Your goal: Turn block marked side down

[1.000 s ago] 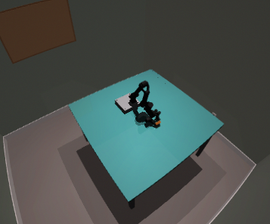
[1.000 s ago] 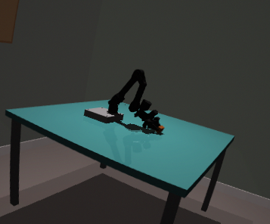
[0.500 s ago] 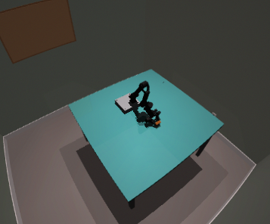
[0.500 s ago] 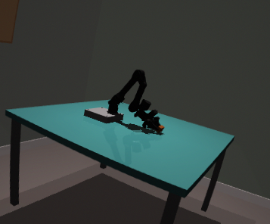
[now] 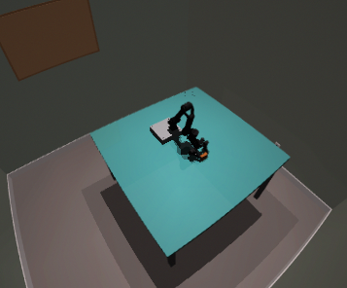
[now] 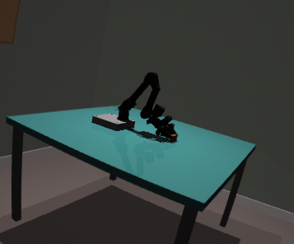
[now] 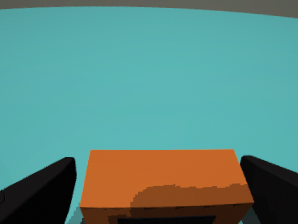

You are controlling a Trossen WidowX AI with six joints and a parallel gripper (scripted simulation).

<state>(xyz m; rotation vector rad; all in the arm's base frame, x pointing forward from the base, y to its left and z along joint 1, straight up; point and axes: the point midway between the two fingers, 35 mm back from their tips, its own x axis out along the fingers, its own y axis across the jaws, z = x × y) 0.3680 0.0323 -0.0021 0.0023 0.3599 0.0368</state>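
My gripper tip is 2 cm past the orange block and 1 cm above it.
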